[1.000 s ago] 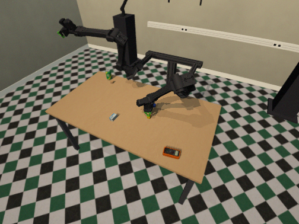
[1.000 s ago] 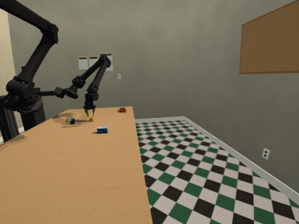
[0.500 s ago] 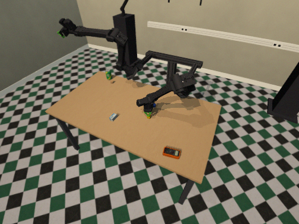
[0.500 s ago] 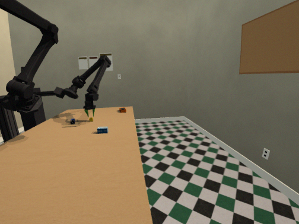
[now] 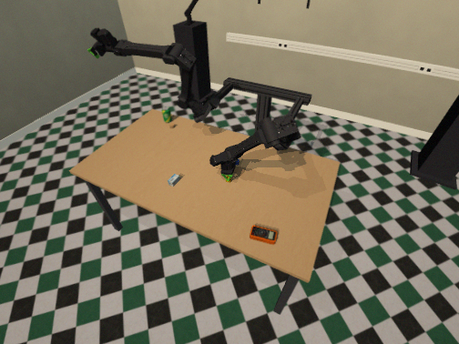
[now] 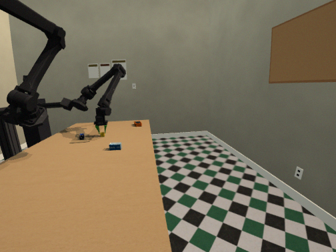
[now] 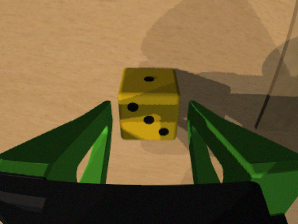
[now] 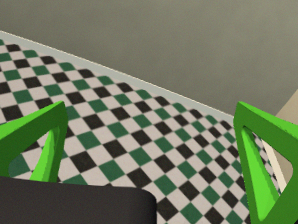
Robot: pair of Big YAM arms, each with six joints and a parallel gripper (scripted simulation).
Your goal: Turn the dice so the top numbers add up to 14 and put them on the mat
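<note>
The yellow die lies 1 cm below my left hand. Also, from my left hand: blue die 15 cm behind, 3 cm to the right, 1 cm below; black die 14 cm behind, 7 cm to the right, 1 cm below; tan mat 14 cm behind, 7 cm to the right, 3 cm below.
</note>
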